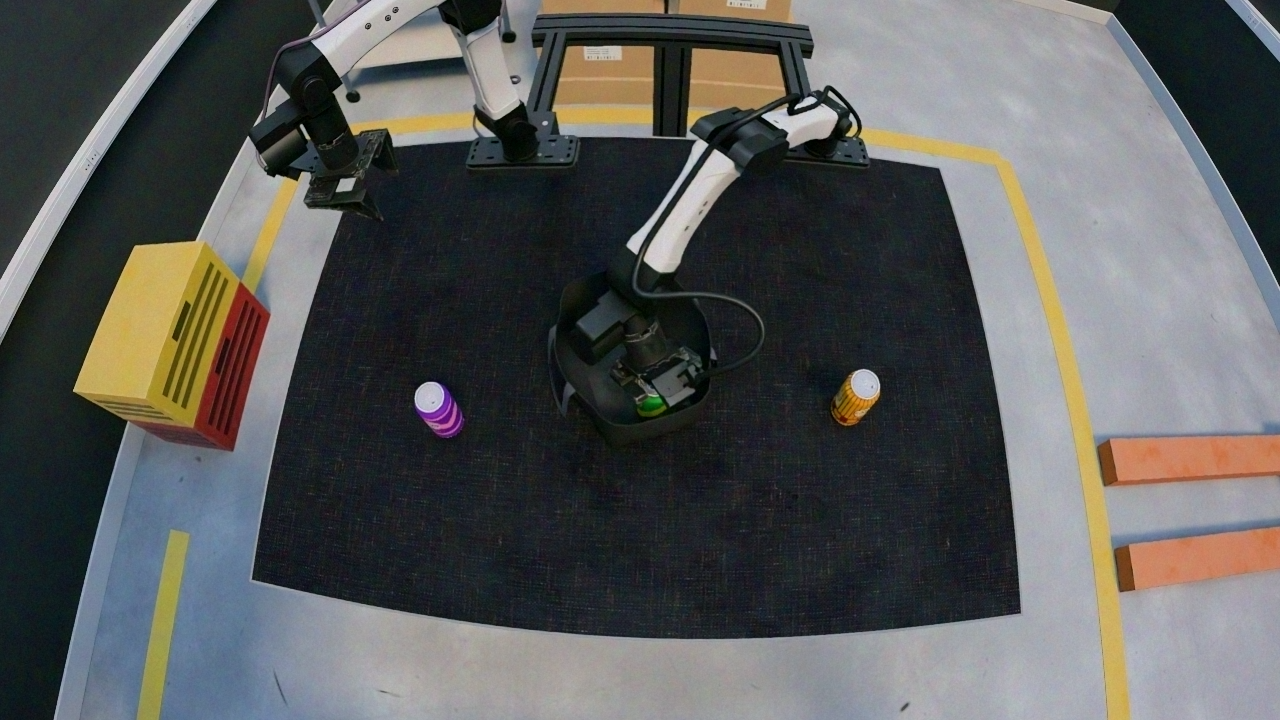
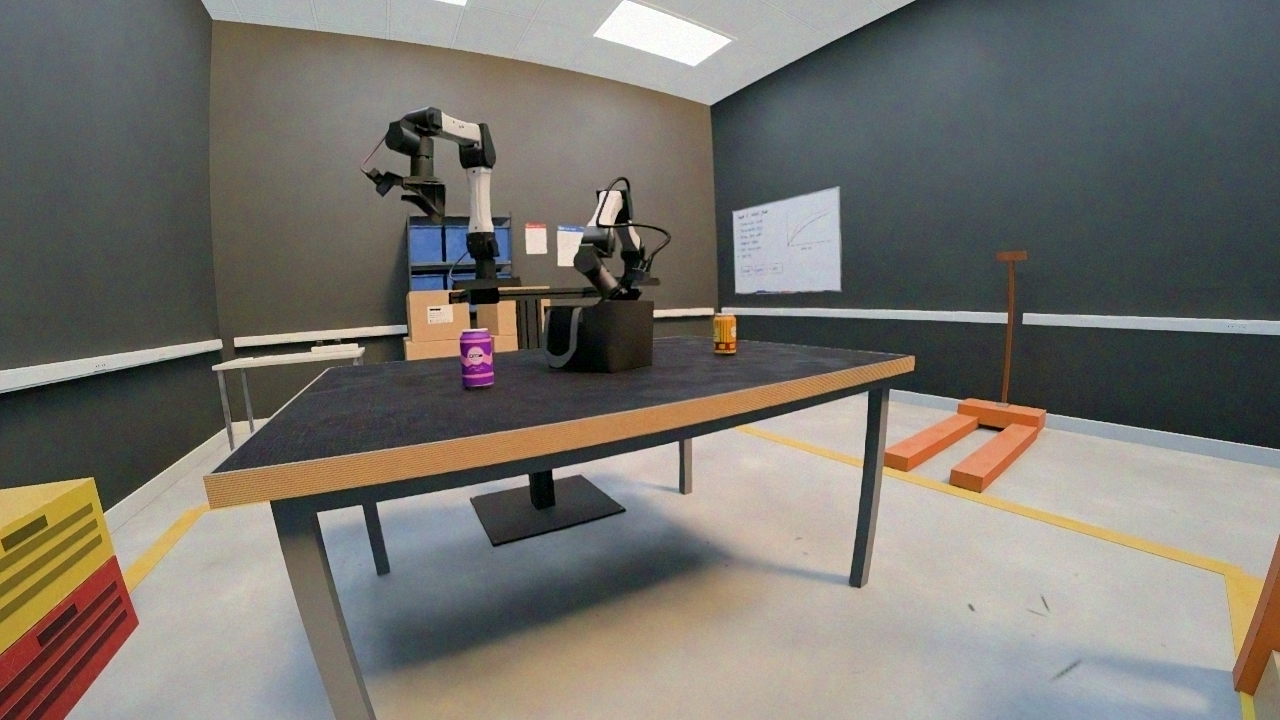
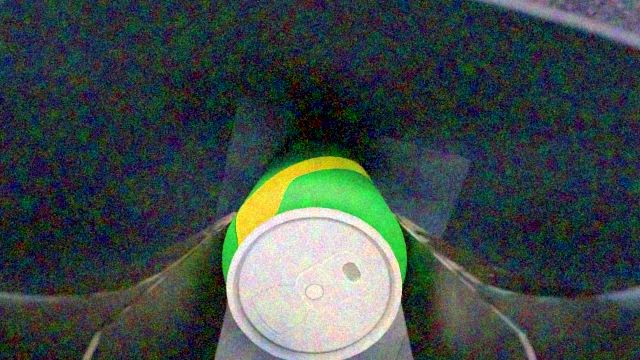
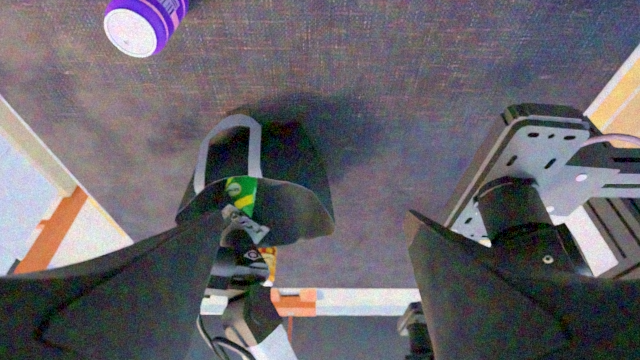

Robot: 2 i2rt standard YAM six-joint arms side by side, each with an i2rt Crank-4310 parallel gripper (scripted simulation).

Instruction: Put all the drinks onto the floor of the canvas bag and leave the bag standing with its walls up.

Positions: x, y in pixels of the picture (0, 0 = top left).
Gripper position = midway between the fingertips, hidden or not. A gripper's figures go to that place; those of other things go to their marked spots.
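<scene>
Distances from the lens: a purple can (image 2: 475, 345) at 92 cm from the lens, a dark canvas bag (image 2: 611, 336) at 101 cm from the lens, and my right gripper (image 2: 440, 221) at 117 cm from the lens.
</scene>
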